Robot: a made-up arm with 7 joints. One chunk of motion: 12 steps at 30 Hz.
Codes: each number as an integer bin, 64 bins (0 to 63) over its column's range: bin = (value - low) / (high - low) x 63, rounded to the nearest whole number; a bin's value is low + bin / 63 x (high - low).
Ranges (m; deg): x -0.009..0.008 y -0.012..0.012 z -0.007..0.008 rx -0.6..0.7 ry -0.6..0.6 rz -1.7..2
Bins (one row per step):
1: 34 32 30 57 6 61
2: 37 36 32 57 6 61
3: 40 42 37 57 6 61
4: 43 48 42 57 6 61
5: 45 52 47 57 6 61
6: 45 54 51 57 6 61
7: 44 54 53 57 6 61
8: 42 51 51 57 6 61
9: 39 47 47 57 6 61
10: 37 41 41 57 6 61
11: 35 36 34 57 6 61
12: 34 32 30 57 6 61
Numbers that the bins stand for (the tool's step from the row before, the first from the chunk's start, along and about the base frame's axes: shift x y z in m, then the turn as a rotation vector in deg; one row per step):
1: 0.00017 0.00019 0.00014 0.576 -0.486 1.883
2: 0.00098 0.00171 0.00062 0.576 -0.486 1.883
3: 0.00179 0.00400 0.00181 0.576 -0.486 1.883
4: 0.00260 0.00629 0.00300 0.576 -0.486 1.883
5: 0.00314 0.00781 0.00419 0.576 -0.486 1.883
6: 0.00314 0.00857 0.00514 0.576 -0.486 1.883
7: 0.00287 0.00857 0.00562 0.576 -0.486 1.883
8: 0.00233 0.00743 0.00514 0.576 -0.486 1.883
9: 0.00152 0.00590 0.00419 0.576 -0.486 1.883
10: 0.00098 0.00362 0.00276 0.576 -0.486 1.883
11: 0.00044 0.00171 0.00110 0.576 -0.486 1.883
12: 0.00017 0.00019 0.00014 0.576 -0.486 1.883

